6 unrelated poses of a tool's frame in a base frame.
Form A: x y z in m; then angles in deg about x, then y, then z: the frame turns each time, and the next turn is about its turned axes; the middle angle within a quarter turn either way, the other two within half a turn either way.
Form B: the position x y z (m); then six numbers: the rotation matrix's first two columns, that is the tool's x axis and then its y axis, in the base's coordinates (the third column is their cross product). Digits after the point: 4 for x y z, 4 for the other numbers.
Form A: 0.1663, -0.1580, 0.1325, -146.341, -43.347, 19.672
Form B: 0.1663, -0.1580, 0.1325, 0.6848, 0.0780, -0.7246, -0.2448, -0.9118, -0.3296
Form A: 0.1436, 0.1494, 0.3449, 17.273, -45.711, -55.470
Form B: 0.1436, 0.1494, 0.3449, 0.3958, -0.9072, 0.1428, 0.5753, 0.3662, 0.7314
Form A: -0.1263, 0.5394, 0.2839, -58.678, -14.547, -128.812
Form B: -0.1263, 0.5394, 0.2839, -0.6067, -0.5396, 0.5838, 0.7542, -0.1586, 0.6372
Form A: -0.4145, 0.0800, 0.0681, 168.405, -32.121, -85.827
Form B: -0.4145, 0.0800, 0.0681, 0.0616, 0.9692, -0.2384, 0.8447, -0.1779, -0.5049
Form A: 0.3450, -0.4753, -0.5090, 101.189, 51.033, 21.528
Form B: 0.3450, -0.4753, -0.5090, 0.5850, 0.6383, 0.5003, -0.2308, -0.4604, 0.8572
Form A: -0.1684, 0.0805, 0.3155, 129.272, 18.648, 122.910
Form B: -0.1684, 0.0805, 0.3155, -0.5148, -0.6659, 0.5399, -0.7955, 0.1361, -0.5905
